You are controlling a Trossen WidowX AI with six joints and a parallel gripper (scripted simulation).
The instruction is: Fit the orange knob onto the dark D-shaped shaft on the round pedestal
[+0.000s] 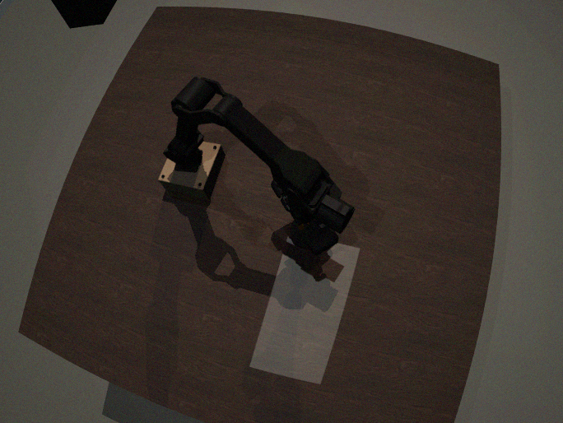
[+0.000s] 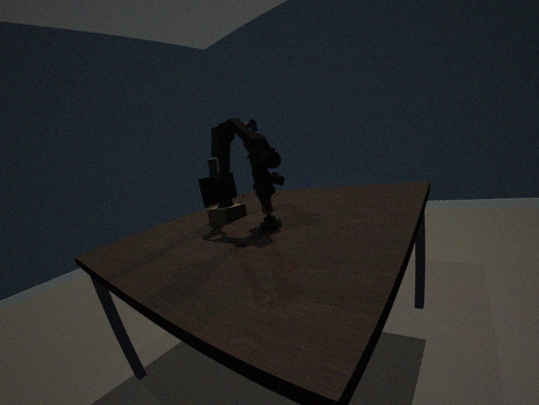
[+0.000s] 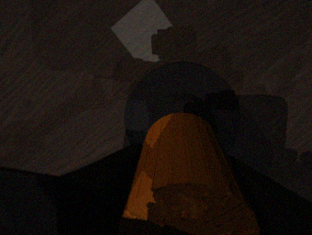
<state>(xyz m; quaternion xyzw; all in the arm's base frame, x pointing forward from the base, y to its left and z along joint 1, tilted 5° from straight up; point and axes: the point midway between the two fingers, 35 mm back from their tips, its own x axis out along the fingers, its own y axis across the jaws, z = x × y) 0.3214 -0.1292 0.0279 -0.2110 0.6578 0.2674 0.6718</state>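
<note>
Now: gripper tip 20 mm below the orange knob. From my gripper tip the other things lie so: round pedestal: 40 mm below.
</note>
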